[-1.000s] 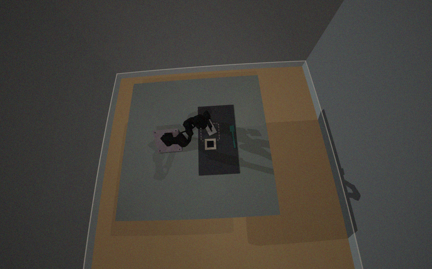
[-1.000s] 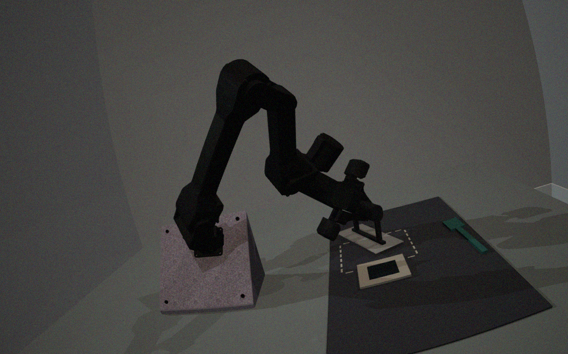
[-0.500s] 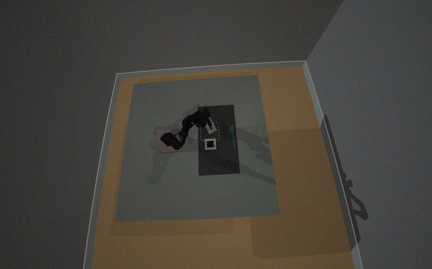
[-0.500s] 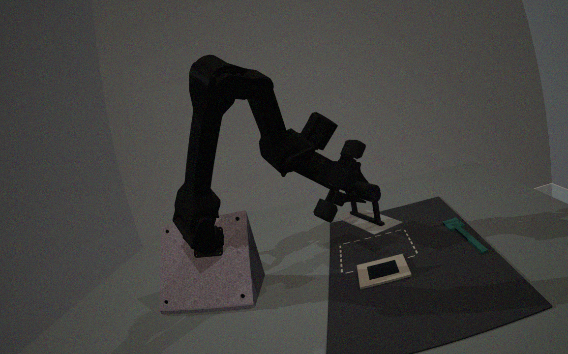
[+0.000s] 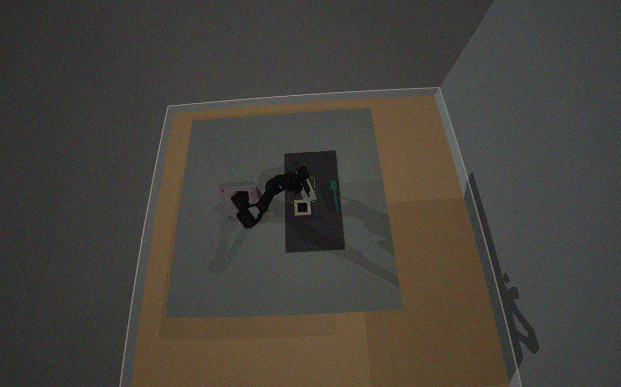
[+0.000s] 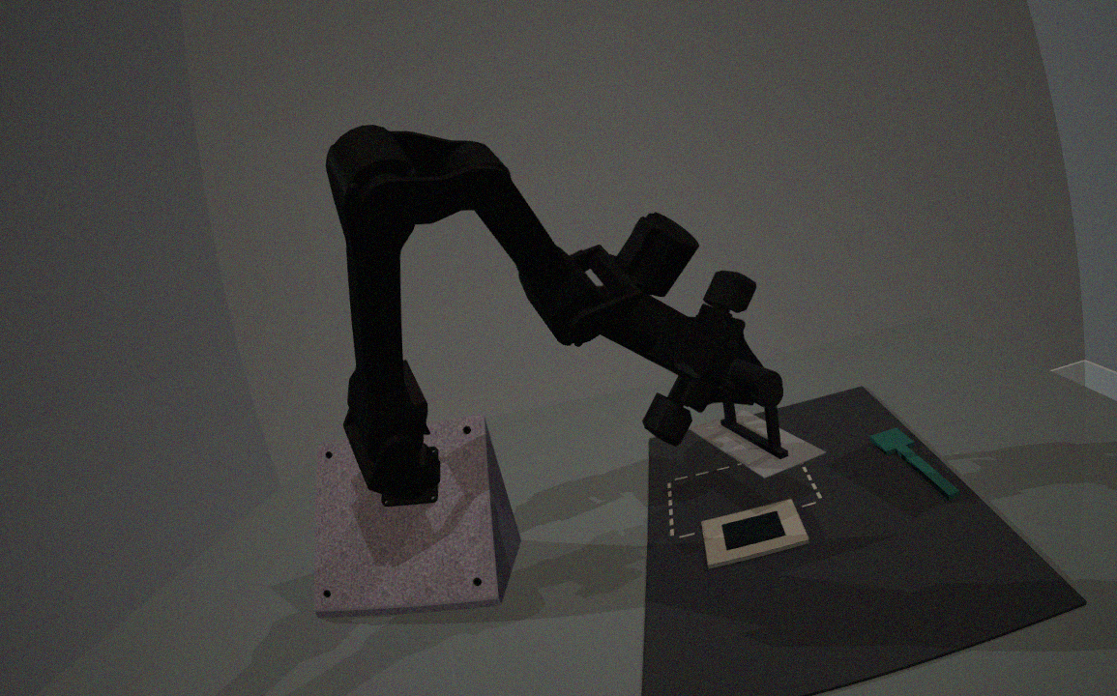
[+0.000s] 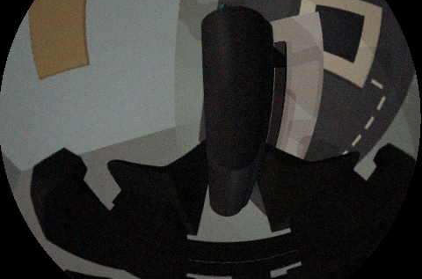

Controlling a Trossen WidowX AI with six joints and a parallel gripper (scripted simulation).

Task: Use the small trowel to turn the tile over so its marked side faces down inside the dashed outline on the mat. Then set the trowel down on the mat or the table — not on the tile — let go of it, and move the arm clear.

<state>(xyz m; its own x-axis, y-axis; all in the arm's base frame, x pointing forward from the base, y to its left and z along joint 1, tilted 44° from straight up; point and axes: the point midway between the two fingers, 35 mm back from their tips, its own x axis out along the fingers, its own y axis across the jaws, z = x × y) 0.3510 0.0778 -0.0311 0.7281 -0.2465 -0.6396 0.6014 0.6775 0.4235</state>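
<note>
The tile is 140 mm to the right of my gripper tip, 100 mm below it and 40 mm behind it. Round my gripper tip: dark mat: 120 mm below, 80 mm to the right, 20 mm ahead; teal t-shaped piece: 160 mm ahead, 100 mm below, 60 mm to the right; trowel: 30 mm behind, 10 mm below.
</note>
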